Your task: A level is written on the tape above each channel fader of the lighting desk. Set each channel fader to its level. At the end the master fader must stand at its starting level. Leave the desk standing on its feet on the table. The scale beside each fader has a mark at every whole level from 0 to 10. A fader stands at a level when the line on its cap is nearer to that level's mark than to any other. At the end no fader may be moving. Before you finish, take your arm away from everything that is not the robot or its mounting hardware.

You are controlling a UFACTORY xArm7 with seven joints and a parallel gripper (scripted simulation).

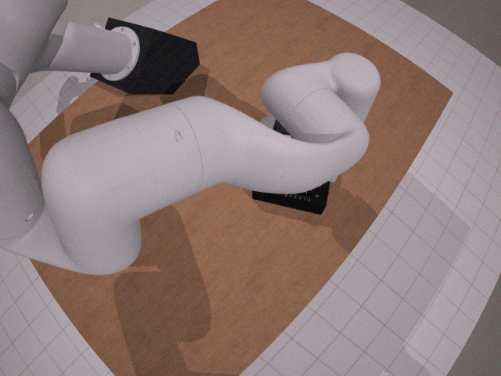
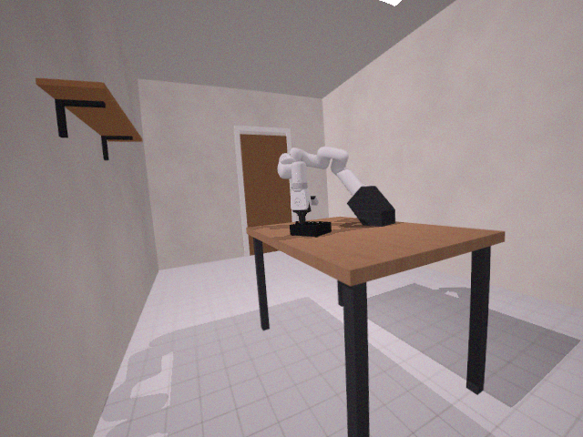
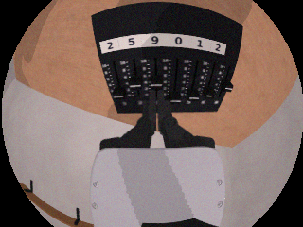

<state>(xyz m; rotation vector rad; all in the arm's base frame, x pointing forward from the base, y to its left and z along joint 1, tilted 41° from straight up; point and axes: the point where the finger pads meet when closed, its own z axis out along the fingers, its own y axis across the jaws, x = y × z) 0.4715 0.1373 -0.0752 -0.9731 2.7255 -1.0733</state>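
Now: hand 2 cm to the left of the channel fader cap, 2 cm past it and 1 cm above it. Also, from my hand: master fader cap: 7 cm behind, 6 cm to the left, 1 cm below; then fader: 4 cm to the right, 1 cm below, 1 cm ahead.
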